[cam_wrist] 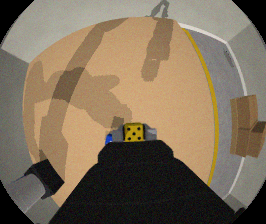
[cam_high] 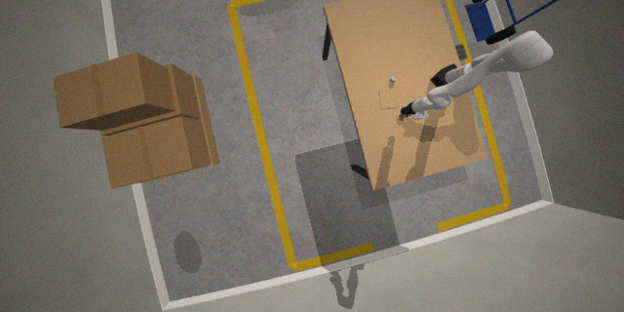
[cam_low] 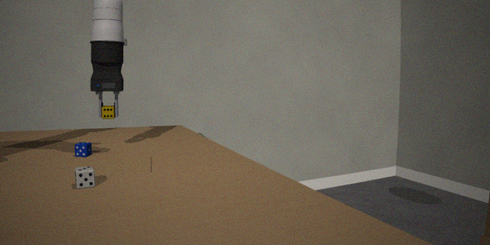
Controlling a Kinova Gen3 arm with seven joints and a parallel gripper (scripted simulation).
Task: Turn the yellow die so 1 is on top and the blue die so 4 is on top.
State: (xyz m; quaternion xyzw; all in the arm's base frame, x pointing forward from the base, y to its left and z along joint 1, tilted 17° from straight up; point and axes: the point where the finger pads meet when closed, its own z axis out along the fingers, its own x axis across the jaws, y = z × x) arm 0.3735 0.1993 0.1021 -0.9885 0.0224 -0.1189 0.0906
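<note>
Right now the blue die is 90 mm below my hand, 60 mm behind it and 40 mm to the right of it. Also, from my hand: white die 290 mm to the right, 90 mm below, 30 mm behind; tan mat 150 mm to the right, 100 mm below, 20 mm ahead; yellow die 10 mm below.
</note>
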